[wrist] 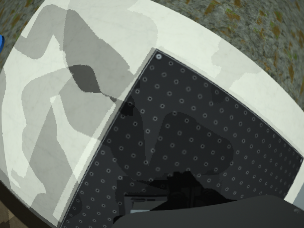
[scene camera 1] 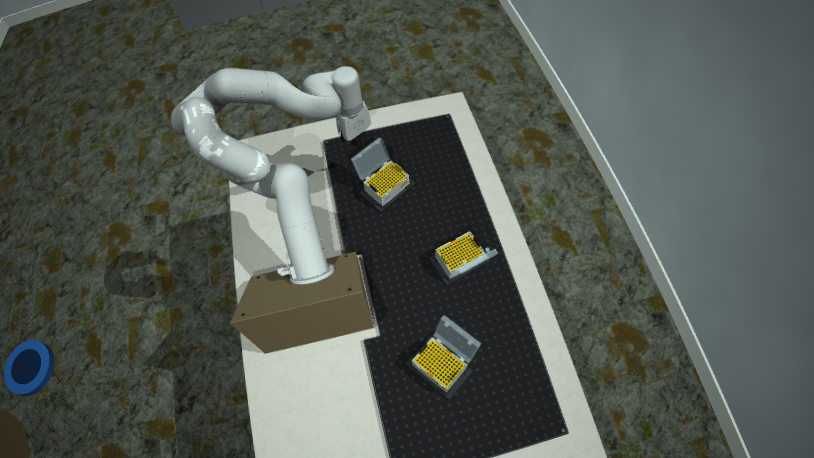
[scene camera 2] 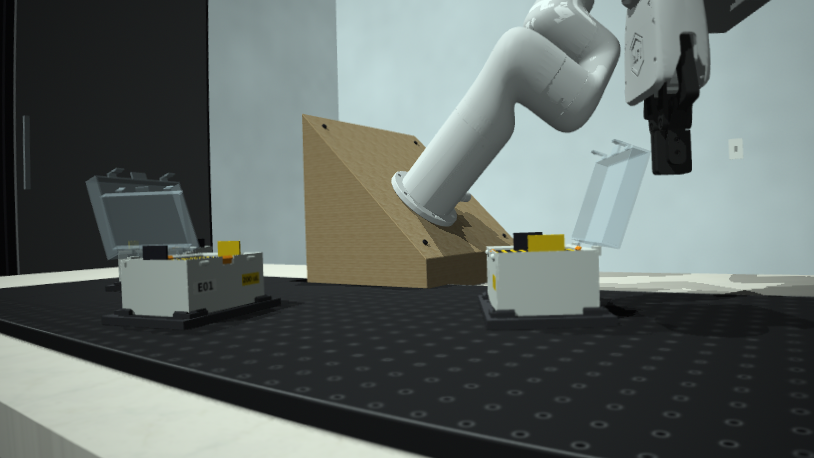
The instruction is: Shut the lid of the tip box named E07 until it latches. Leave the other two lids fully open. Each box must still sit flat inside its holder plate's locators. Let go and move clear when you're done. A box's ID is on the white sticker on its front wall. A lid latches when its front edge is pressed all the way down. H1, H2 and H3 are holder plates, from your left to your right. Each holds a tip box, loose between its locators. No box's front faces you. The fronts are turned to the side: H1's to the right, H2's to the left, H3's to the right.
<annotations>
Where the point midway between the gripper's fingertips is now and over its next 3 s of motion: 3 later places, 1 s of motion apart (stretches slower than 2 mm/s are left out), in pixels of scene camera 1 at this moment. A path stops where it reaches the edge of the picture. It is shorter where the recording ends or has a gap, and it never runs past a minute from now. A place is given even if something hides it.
My gripper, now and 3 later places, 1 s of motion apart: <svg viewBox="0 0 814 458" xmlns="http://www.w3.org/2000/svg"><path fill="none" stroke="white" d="M357 144L364 149L371 154L375 156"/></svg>
</annotations>
